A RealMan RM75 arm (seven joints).
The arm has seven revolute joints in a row. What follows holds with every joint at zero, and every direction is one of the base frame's. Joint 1 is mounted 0.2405 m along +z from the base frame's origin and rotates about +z. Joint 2 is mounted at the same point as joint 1 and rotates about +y. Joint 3 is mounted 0.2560 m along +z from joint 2 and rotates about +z. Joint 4 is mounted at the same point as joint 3 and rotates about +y. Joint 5 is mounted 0.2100 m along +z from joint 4 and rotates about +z. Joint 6 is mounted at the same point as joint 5 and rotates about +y. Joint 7 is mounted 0.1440 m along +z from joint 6 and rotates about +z. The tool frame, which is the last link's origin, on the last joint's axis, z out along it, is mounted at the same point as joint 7; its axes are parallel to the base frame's.
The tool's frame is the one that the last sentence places.
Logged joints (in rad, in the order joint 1, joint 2, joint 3, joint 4, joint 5, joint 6, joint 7), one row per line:
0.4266, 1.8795, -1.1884, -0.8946, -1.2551, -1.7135, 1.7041
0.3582, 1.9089, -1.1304, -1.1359, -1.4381, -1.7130, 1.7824
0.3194, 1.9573, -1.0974, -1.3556, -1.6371, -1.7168, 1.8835
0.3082, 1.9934, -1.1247, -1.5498, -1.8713, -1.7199, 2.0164
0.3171, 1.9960, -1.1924, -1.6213, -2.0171, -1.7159, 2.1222
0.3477, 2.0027, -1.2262, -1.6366, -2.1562, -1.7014, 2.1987
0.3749, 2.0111, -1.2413, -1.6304, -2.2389, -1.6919, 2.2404
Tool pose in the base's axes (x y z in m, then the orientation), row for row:
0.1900, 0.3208, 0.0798, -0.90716, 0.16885, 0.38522, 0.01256
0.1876, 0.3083, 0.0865, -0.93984, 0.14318, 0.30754, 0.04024
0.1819, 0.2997, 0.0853, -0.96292, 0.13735, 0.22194, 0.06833
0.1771, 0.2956, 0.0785, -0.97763, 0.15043, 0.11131, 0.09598
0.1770, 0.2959, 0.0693, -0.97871, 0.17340, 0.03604, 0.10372
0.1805, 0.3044, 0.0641, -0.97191, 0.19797, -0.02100, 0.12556
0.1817, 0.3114, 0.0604, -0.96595, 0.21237, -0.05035, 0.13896
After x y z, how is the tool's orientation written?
As a quaternion, x y z w.
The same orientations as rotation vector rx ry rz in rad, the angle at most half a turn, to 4 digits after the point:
-2.8274, 0.5263, 1.2006
-2.8793, 0.4386, 0.9422
-2.9002, 0.4137, 0.6685
-2.8967, 0.4457, 0.3298
-2.8869, 0.5115, 0.1063
-2.8310, 0.5767, -0.0612
-2.7924, 0.6139, -0.1456

